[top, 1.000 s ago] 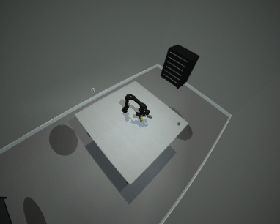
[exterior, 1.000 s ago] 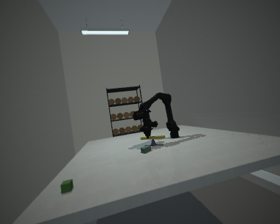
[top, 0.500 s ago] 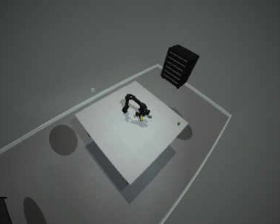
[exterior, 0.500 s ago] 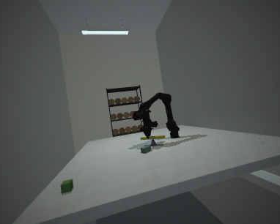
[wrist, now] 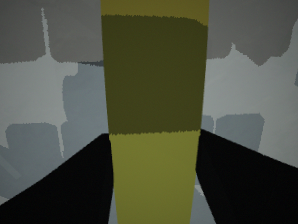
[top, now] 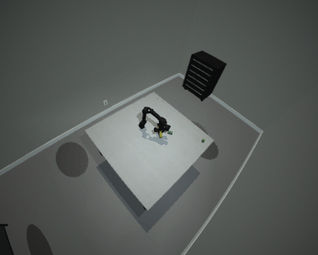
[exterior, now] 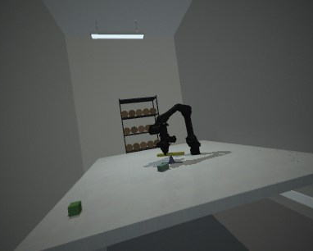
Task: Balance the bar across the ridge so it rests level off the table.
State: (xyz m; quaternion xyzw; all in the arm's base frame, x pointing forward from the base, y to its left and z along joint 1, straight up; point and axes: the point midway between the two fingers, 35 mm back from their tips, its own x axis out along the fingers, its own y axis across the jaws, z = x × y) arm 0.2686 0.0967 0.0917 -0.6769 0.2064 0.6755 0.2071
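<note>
Right now my gripper tip is 2 cm past the yellow bar and 2 cm to the right of it. The rest, counted from my gripper tip: small green cube (47 cm ahead, 40 cm to the left, 4 cm below); teal block (7 cm ahead, 13 cm to the left, 4 cm below).
</note>
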